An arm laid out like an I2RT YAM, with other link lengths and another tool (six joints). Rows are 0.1 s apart.
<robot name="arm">
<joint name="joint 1" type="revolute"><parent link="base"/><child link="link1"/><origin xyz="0 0 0.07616"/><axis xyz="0 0 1"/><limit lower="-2.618" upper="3.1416"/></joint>
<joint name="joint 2" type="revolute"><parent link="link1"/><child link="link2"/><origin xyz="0.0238 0.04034 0.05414"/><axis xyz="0 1 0"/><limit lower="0" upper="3.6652"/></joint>
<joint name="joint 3" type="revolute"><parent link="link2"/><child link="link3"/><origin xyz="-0.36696 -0.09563 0"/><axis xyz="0 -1 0"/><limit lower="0" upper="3.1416"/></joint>
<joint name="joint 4" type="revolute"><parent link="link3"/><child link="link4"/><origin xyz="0.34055 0.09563 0.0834"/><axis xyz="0 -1 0"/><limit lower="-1.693" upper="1.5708"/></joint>
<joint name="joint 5" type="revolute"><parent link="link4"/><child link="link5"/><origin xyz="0.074 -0.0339 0.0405"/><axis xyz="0 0 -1"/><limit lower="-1.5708" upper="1.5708"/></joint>
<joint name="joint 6" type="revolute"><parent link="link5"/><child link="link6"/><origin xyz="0.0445 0 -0.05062"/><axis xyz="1 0 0"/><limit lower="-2.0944" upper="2.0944"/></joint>
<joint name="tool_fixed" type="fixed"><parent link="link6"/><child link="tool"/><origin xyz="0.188 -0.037 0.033" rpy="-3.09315 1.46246 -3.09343"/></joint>
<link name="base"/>
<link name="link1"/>
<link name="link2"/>
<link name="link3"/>
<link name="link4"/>
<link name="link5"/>
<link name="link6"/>
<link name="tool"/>
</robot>
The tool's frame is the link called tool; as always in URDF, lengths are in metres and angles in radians.
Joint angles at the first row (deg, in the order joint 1, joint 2, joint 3, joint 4, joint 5, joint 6):
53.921 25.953 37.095 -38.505 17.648 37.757
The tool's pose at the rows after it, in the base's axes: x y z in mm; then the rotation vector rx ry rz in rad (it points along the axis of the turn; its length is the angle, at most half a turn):
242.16 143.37 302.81 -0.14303 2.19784 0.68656
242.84 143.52 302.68 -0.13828 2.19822 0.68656
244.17 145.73 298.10 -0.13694 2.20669 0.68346
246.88 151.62 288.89 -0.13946 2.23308 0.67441
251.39 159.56 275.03 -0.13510 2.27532 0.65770
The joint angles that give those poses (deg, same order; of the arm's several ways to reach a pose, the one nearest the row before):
53.962 26.154 37.090 -38.505 17.728 37.808
53.943 26.318 37.090 -38.368 17.830 37.987
53.965 26.826 36.678 -37.948 17.791 38.222
53.884 28.460 36.303 -37.442 17.328 38.639
53.716 31.228 35.960 -36.777 16.808 39.537

